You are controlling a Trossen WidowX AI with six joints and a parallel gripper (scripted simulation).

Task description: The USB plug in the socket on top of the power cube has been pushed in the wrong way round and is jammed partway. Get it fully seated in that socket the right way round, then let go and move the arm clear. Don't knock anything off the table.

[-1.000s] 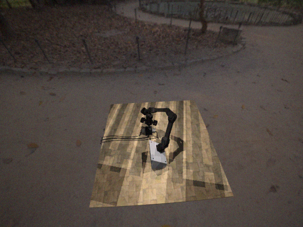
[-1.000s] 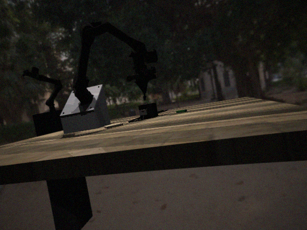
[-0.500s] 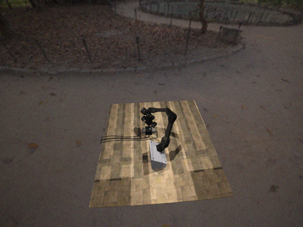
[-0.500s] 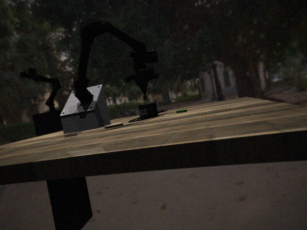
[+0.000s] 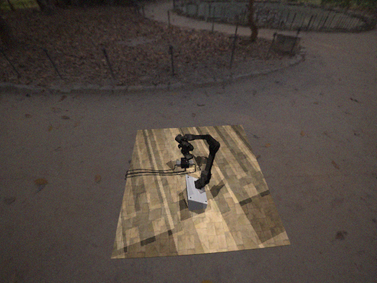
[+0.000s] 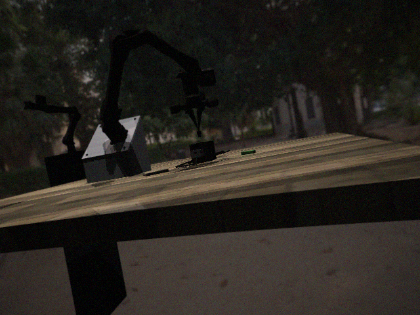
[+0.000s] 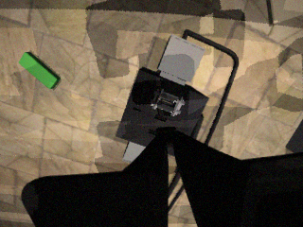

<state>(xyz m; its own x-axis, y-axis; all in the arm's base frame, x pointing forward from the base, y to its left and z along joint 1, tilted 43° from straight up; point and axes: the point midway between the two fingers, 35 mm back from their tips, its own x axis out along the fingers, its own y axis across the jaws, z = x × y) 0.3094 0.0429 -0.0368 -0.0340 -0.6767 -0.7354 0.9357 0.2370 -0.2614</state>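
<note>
Now: the USB plug 10 mm to the left of my gripper tip and 20 mm below it. Also, from my gripper tip: green piece: 180 mm ahead, 10 mm to the left, 130 mm below.
</note>
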